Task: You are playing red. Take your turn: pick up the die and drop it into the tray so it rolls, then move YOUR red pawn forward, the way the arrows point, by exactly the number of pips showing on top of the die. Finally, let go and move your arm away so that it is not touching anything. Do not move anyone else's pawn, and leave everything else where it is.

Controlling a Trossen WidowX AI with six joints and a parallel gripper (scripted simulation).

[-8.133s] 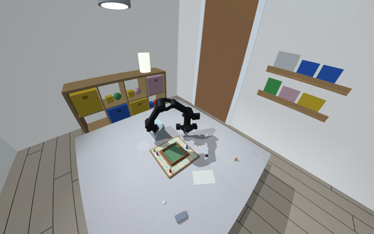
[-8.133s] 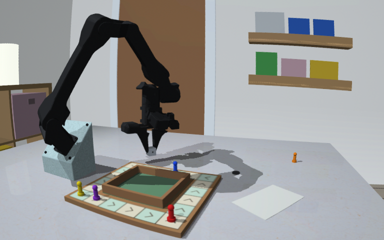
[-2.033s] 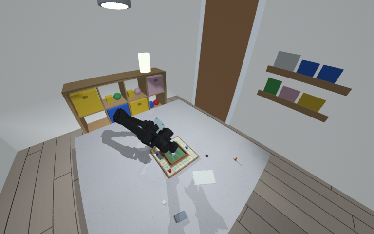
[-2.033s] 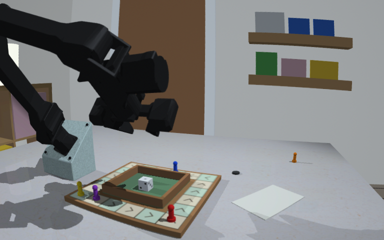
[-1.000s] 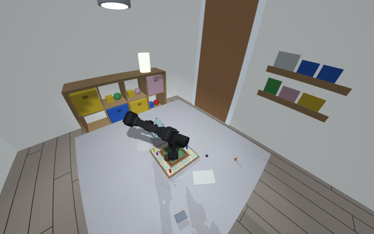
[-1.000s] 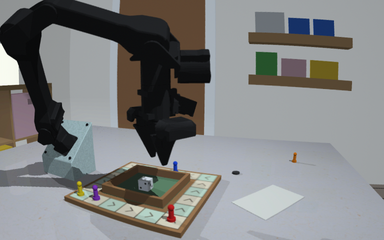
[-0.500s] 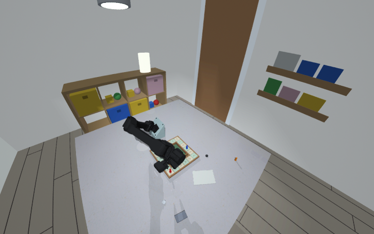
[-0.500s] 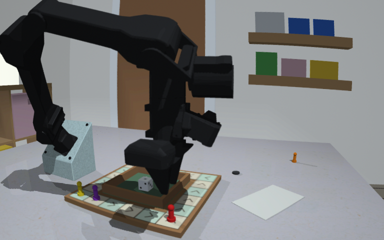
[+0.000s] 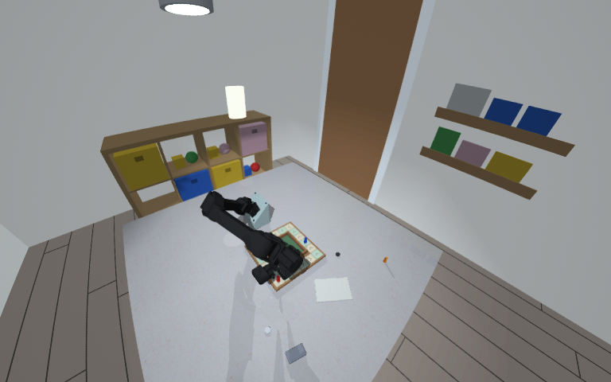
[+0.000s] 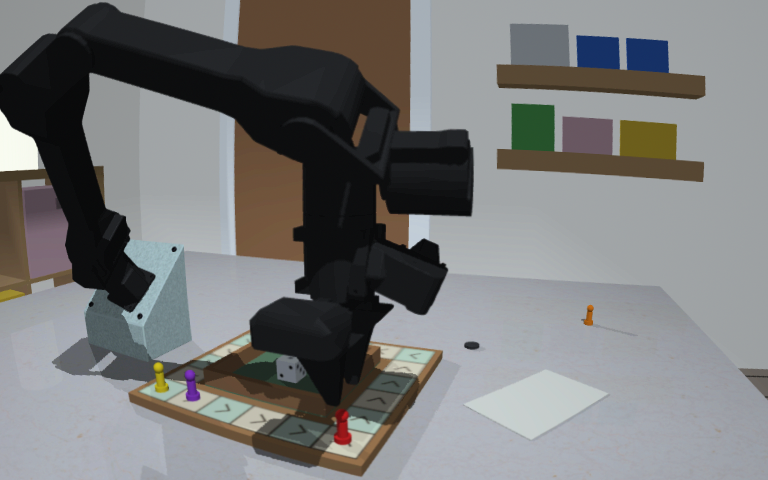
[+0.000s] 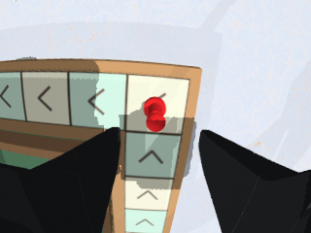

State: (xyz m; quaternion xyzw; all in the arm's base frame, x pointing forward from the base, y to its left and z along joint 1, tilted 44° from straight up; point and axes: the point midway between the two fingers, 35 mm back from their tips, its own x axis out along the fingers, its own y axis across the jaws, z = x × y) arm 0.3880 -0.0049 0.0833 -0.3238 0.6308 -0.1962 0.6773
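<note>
Right now the red pawn is 40 mm below my gripper tip. Also, from my gripper tip: yellow pawn (230 mm behind, 40 mm below, 30 mm to the right); then purple pawn (180 mm behind, 40 mm below, 20 mm to the right); then grey die (120 mm behind, 90 mm to the left, 40 mm below).
</note>
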